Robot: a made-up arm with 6 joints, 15 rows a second.
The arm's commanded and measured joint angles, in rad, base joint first. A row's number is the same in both.
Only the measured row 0 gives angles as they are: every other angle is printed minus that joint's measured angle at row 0.
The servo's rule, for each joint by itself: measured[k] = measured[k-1] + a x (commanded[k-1-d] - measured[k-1]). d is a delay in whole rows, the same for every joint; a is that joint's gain. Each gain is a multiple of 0.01, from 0.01 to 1. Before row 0 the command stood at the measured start. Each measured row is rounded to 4 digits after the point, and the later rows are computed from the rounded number. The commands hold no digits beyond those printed.
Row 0, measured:
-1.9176, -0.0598, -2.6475, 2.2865, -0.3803, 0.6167
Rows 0 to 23, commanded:
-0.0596, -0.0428, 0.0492, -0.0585, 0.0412, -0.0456
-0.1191, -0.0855, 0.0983, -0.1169, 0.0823, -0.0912
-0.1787, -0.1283, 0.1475, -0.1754, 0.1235, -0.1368
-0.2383, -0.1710, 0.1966, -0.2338, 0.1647, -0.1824
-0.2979, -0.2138, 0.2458, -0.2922, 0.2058, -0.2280
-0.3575, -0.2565, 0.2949, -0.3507, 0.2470, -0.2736
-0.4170, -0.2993, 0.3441, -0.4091, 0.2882, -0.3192
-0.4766, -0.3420, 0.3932, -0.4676, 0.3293, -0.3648
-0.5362, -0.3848, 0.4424, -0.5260, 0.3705, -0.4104
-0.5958, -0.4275, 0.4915, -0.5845, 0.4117, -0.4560
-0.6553, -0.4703, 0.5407, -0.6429, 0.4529, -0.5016
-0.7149, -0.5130, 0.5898, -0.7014, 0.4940, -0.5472
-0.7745, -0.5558, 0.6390, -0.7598, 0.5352, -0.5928
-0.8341, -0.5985, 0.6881, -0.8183, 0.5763, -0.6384
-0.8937, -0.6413, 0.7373, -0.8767, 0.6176, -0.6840
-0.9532, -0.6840, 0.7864, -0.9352, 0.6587, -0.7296
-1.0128, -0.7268, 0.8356, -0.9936, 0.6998, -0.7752
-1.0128, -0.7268, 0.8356, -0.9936, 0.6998, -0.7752
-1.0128, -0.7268, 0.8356, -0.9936, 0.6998, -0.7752
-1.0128, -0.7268, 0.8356, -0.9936, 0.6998, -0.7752
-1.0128, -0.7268, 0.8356, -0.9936, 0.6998, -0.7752
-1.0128, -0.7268, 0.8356, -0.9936, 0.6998, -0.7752
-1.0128, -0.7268, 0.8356, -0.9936, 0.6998, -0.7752
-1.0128, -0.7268, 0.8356, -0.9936, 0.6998, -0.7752
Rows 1 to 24, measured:
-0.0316, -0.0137, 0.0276, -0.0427, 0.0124, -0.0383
-0.0780, -0.0367, 0.0672, -0.0969, 0.0334, -0.0827
-0.1314, -0.0660, 0.1122, -0.1542, 0.0604, -0.1281
-0.1881, -0.0996, 0.1595, -0.2123, 0.0917, -0.1737
-0.2463, -0.1361, 0.2078, -0.2706, 0.1259, -0.2193
-0.3052, -0.1746, 0.2566, -0.3291, 0.1622, -0.2649
-0.3645, -0.2145, 0.3056, -0.3875, 0.2000, -0.3105
-0.4239, -0.2553, 0.3547, -0.4460, 0.2388, -0.3561
-0.4834, -0.2967, 0.4038, -0.5044, 0.2783, -0.4017
-0.5430, -0.3386, 0.4529, -0.5629, 0.3183, -0.4473
-0.6025, -0.3807, 0.5021, -0.6213, 0.3587, -0.4929
-0.6621, -0.4230, 0.5512, -0.6798, 0.3993, -0.5385
-0.7217, -0.4655, 0.6004, -0.7382, 0.4401, -0.5841
-0.7813, -0.5081, 0.6495, -0.7967, 0.4810, -0.6297
-0.8409, -0.5507, 0.6987, -0.8551, 0.5220, -0.6753
-0.9004, -0.5934, 0.7478, -0.9136, 0.5630, -0.7209
-0.9600, -0.6361, 0.7970, -0.9720, 0.6040, -0.7665
-0.9880, -0.6651, 0.8186, -0.9878, 0.6327, -0.7738
-1.0011, -0.6848, 0.8281, -0.9920, 0.6528, -0.7750
-1.0073, -0.6982, 0.8323, -0.9932, 0.6669, -0.7752
-1.0102, -0.7074, 0.8341, -0.9935, 0.6768, -0.7752
-1.0116, -0.7136, 0.8349, -0.9936, 0.6837, -0.7752
-1.0122, -0.7178, 0.8353, -0.9936, 0.6885, -0.7752
-1.0125, -0.7207, 0.8355, -0.9936, 0.6919, -0.7752
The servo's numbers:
d 0
a 0.53 0.32 0.56 0.73 0.30 0.84

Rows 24 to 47, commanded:
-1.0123, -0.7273, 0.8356, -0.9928, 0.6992, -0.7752
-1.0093, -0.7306, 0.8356, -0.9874, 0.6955, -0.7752
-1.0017, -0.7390, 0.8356, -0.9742, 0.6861, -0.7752
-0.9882, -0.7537, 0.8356, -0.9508, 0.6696, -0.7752
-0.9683, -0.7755, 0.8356, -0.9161, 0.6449, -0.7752
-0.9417, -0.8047, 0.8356, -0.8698, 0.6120, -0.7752
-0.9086, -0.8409, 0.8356, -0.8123, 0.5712, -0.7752
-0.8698, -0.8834, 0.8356, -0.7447, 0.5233, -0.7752
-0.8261, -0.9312, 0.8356, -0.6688, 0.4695, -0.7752
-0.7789, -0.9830, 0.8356, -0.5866, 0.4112, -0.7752
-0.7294, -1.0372, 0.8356, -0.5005, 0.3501, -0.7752
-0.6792, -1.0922, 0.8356, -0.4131, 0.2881, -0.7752
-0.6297, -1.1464, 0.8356, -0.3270, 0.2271, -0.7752
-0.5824, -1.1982, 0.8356, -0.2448, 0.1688, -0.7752
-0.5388, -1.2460, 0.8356, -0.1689, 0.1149, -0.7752
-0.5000, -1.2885, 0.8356, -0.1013, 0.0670, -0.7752
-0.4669, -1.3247, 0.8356, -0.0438, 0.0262, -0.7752
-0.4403, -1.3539, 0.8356, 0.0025, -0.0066, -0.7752
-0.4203, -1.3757, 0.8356, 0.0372, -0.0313, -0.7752
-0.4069, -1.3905, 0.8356, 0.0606, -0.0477, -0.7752
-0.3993, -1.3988, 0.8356, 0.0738, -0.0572, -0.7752
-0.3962, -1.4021, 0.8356, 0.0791, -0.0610, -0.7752
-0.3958, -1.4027, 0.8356, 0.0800, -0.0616, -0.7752
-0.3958, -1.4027, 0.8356, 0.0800, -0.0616, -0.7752
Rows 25 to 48, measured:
-1.0124, -0.7228, 0.8356, -0.9930, 0.6941, -0.7752
-1.0108, -0.7253, 0.8356, -0.9889, 0.6945, -0.7752
-1.0060, -0.7297, 0.8356, -0.9782, 0.6920, -0.7752
-0.9966, -0.7374, 0.8356, -0.9582, 0.6853, -0.7752
-0.9816, -0.7496, 0.8356, -0.9275, 0.6732, -0.7752
-0.9605, -0.7672, 0.8356, -0.8854, 0.6548, -0.7752
-0.9330, -0.7908, 0.8356, -0.8320, 0.6297, -0.7752
-0.8995, -0.8204, 0.8356, -0.7683, 0.5978, -0.7752
-0.8606, -0.8559, 0.8356, -0.6957, 0.5593, -0.7752
-0.8173, -0.8966, 0.8356, -0.6161, 0.5149, -0.7752
-0.7707, -0.9416, 0.8356, -0.5317, 0.4655, -0.7752
-0.7222, -0.9898, 0.8356, -0.4451, 0.4123, -0.7752
-0.6732, -1.0399, 0.8356, -0.3589, 0.3567, -0.7752
-0.6251, -1.0906, 0.8356, -0.2756, 0.3003, -0.7752
-0.5794, -1.1403, 0.8356, -0.1977, 0.2447, -0.7752
-0.5373, -1.1877, 0.8356, -0.1273, 0.1914, -0.7752
-0.5000, -1.2315, 0.8356, -0.0663, 0.1418, -0.7752
-0.4684, -1.2707, 0.8356, -0.0161, 0.0973, -0.7752
-0.4429, -1.3043, 0.8356, 0.0228, 0.0587, -0.7752
-0.4238, -1.3319, 0.8356, 0.0504, 0.0268, -0.7752
-0.4108, -1.3533, 0.8356, 0.0675, 0.0016, -0.7752
-0.4031, -1.3689, 0.8356, 0.0760, -0.0172, -0.7752
-0.3992, -1.3797, 0.8356, 0.0789, -0.0305, -0.7752
-0.3974, -1.3871, 0.8356, 0.0797, -0.0398, -0.7752

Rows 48 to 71, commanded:
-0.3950, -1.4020, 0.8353, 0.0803, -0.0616, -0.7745
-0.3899, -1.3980, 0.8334, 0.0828, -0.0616, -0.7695
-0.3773, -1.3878, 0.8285, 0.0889, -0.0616, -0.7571
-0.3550, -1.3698, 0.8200, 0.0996, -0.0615, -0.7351
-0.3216, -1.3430, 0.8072, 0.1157, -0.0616, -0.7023
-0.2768, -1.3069, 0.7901, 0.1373, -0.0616, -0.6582
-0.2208, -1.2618, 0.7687, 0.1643, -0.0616, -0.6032
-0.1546, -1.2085, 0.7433, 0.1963, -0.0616, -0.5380
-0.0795, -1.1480, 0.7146, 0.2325, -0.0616, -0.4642
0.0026, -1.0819, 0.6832, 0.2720, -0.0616, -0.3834
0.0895, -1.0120, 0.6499, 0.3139, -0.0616, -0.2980
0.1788, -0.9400, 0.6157, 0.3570, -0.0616, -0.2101
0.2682, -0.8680, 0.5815, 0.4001, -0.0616, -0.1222
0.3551, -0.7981, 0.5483, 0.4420, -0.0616, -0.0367
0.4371, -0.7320, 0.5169, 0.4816, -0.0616, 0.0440
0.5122, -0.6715, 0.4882, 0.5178, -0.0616, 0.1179
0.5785, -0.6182, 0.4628, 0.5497, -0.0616, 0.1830
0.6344, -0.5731, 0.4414, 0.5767, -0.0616, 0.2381
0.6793, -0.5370, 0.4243, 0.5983, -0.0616, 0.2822
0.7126, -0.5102, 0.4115, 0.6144, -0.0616, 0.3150
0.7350, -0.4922, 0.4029, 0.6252, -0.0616, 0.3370
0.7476, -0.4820, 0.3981, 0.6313, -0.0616, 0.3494
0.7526, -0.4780, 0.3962, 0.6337, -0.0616, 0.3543
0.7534, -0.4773, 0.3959, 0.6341, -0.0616, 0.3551
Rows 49 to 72, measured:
-0.3961, -1.3919, 0.8354, 0.0801, -0.0463, -0.7746
-0.3928, -1.3939, 0.8343, 0.0821, -0.0509, -0.7703
-0.3846, -1.3919, 0.8311, 0.0871, -0.0541, -0.7592
-0.3689, -1.3848, 0.8249, 0.0962, -0.0563, -0.7390
-0.3438, -1.3714, 0.8150, 0.1104, -0.0579, -0.7082
-0.3083, -1.3508, 0.8011, 0.1300, -0.0590, -0.6662
-0.2619, -1.3223, 0.7830, 0.1550, -0.0598, -0.6133
-0.2050, -1.2859, 0.7608, 0.1851, -0.0603, -0.5500
-0.1385, -1.2418, 0.7349, 0.2197, -0.0607, -0.4779
-0.0637, -1.1906, 0.7059, 0.2579, -0.0610, -0.3985
0.0175, -1.1334, 0.6745, 0.2988, -0.0612, -0.3141
0.1030, -1.0715, 0.6416, 0.3413, -0.0613, -0.2267
0.1906, -1.0064, 0.6079, 0.3842, -0.0614, -0.1389
0.2778, -0.9397, 0.5745, 0.4264, -0.0615, -0.0531
0.3622, -0.8732, 0.5422, 0.4667, -0.0615, 0.0285
0.4417, -0.8087, 0.5120, 0.5040, -0.0615, 0.1036
0.5142, -0.7477, 0.4844, 0.5374, -0.0615, 0.1703
0.5779, -0.6918, 0.4603, 0.5661, -0.0615, 0.2273
0.6316, -0.6423, 0.4401, 0.5896, -0.0615, 0.2734
0.6745, -0.6000, 0.4241, 0.6077, -0.0615, 0.3083
0.7066, -0.5655, 0.4122, 0.6205, -0.0615, 0.3324
0.7283, -0.5388, 0.4043, 0.6284, -0.0615, 0.3467
0.7412, -0.5193, 0.3998, 0.6323, -0.0615, 0.3531
0.7477, -0.5059, 0.3976, 0.6336, -0.0615, 0.3548

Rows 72 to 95, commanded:
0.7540, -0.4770, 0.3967, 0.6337, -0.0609, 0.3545
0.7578, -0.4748, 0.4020, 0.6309, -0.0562, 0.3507
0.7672, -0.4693, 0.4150, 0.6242, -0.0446, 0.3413
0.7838, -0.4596, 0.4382, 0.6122, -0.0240, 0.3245
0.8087, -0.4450, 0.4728, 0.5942, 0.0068, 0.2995
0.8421, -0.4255, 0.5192, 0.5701, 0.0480, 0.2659
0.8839, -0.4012, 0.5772, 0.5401, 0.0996, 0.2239
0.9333, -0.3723, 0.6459, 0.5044, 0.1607, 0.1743
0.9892, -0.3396, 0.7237, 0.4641, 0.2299, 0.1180
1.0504, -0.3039, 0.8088, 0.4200, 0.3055, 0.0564
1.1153, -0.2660, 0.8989, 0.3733, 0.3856, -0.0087
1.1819, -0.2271, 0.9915, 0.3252, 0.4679, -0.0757
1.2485, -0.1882, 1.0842, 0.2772, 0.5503, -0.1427
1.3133, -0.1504, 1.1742, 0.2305, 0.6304, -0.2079
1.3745, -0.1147, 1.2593, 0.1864, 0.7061, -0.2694
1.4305, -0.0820, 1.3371, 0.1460, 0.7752, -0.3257
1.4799, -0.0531, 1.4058, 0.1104, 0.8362, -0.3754
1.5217, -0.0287, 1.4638, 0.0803, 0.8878, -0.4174
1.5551, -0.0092, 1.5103, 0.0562, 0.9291, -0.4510
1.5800, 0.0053, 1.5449, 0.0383, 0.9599, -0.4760
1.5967, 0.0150, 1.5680, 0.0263, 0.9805, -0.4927
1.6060, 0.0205, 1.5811, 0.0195, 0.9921, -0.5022
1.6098, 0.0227, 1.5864, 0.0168, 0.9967, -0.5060
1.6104, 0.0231, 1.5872, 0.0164, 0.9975, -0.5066
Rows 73 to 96, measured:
0.7510, -0.4967, 0.3971, 0.6337, -0.0613, 0.3545
0.7546, -0.4897, 0.3998, 0.6317, -0.0598, 0.3513
0.7613, -0.4832, 0.4083, 0.6262, -0.0552, 0.3429
0.7732, -0.4756, 0.4250, 0.6160, -0.0458, 0.3274
0.7920, -0.4658, 0.4518, 0.6001, -0.0300, 0.3040
0.8186, -0.4529, 0.4895, 0.5782, -0.0066, 0.2720
0.8532, -0.4364, 0.5386, 0.5504, 0.0253, 0.2316
0.8957, -0.4159, 0.5987, 0.5168, 0.0659, 0.1835
0.9453, -0.3915, 0.6687, 0.4783, 0.1151, 0.1285
1.0010, -0.3635, 0.7472, 0.4357, 0.1722, 0.0679
1.0616, -0.3323, 0.8322, 0.3901, 0.2362, 0.0036
1.1254, -0.2986, 0.9214, 0.3427, 0.3057, -0.0630
1.1906, -0.2633, 1.0126, 0.2949, 0.3791, -0.1299
1.2556, -0.2272, 1.1031, 0.2479, 0.4545, -0.1954
1.3186, -0.1912, 1.1906, 0.2030, 0.5300, -0.2576
1.3779, -0.1563, 1.2726, 0.1614, 0.6036, -0.3148
1.4320, -0.1233, 1.3472, 0.1242, 0.6734, -0.3657
1.4795, -0.0930, 1.4125, 0.0922, 0.7377, -0.4091
1.5196, -0.0662, 1.4673, 0.0659, 0.7951, -0.4443
1.5516, -0.0433, 1.5108, 0.0458, 0.8445, -0.4709
1.5755, -0.0246, 1.5428, 0.0316, 0.8853, -0.4892
1.5917, -0.0102, 1.5642, 0.0228, 0.9173, -0.5001
1.6013, 0.0003, 1.5766, 0.0184, 0.9411, -0.5051
1.6061, 0.0076, 1.5825, 0.0169, 0.9580, -0.5064

